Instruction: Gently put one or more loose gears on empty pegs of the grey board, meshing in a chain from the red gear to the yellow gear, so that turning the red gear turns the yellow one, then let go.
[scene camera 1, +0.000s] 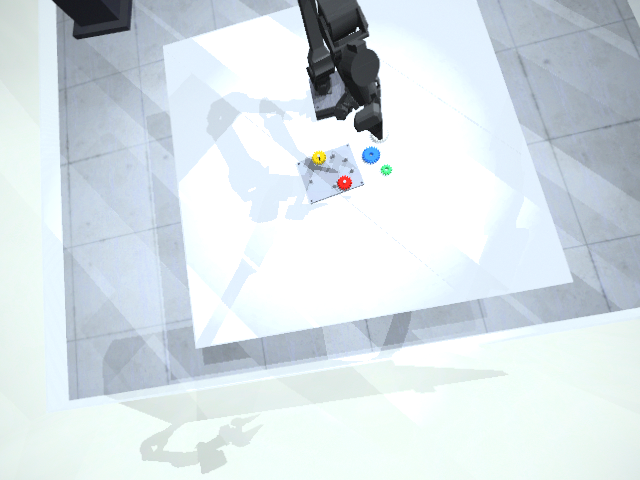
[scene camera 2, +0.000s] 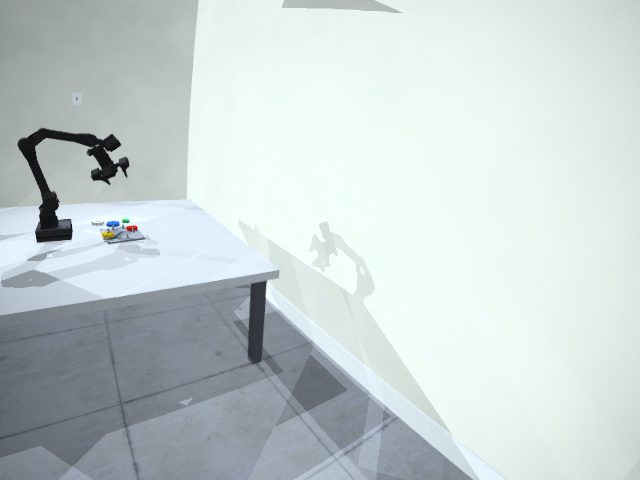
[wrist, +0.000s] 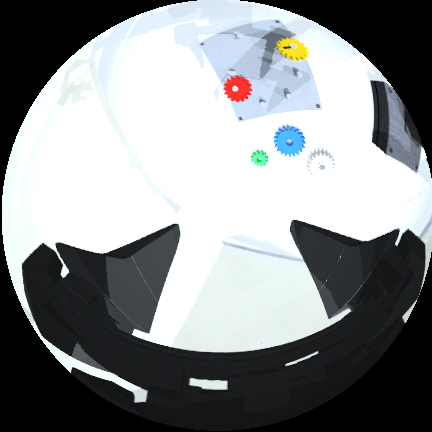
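Where they show: gripper, fingertip midpoint: (scene camera 1: 380, 128) (scene camera 2: 118, 180) (wrist: 236, 227); arm's base, origin of the base link: (scene camera 1: 323, 86) (scene camera 2: 49, 226).
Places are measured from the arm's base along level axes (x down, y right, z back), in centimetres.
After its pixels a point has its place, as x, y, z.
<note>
The grey board (scene camera 1: 323, 191) @(4.8, 2.2, -38.4) (scene camera 2: 135, 238) @(4.8, 8.0, -37.9) (wrist: 220, 50) @(4.8, 3.6, -38.2) lies flat on the table. It bears the red gear (scene camera 1: 344, 182) @(2.7, -5.7, -36.4) (scene camera 2: 132, 227) (wrist: 237, 89) @(2.6, -6.0, -35.5), the yellow gear (scene camera 1: 318, 157) @(3.0, 3.3, -25.8) (scene camera 2: 107, 235) @(3.8, 5.1, -25.4) (wrist: 292, 49) @(3.1, 2.5, -25.5) and several bare pegs between and around them. The blue gear (scene camera 1: 371, 155) @(3.8, -16.0, -27.0) (scene camera 2: 112, 223) @(3.9, -14.3, -26.0) (wrist: 289, 141) @(4.9, -16.3, -25.5), the small green gear (scene camera 1: 386, 169) @(4.8, -21.2, -31.7) (scene camera 2: 125, 220) @(4.0, -19.7, -32.2) (wrist: 259, 158) @(3.8, -20.4, -31.7) and the white gear (scene camera 2: 97, 222) @(4.1, -17.5, -18.3) (wrist: 321, 164) @(3.9, -19.0, -18.4) lie loose on the table beside the board. In scene camera 1 the arm partly hides the white gear. My gripper (scene camera 2: 117, 180) @(-18.0, -15.9, -30.0) (wrist: 236, 227) @(-18.0, -15.9, -30.0) is open and empty, high above the table.
The arm's base (scene camera 1: 326, 100) @(-0.1, -0.9, -5.7) (scene camera 2: 53, 230) @(0.6, 4.4, -2.7) (wrist: 400, 125) stands on the white table (scene camera 1: 248, 289) @(5.6, 31.7, -73.0) (scene camera 2: 206, 258) @(5.6, 35.2, -66.7) near the board's yellow-gear side. The arm's shadow falls across the board. A pale wall (scene camera 2: 413, 180) rises beyond the table's edge.
</note>
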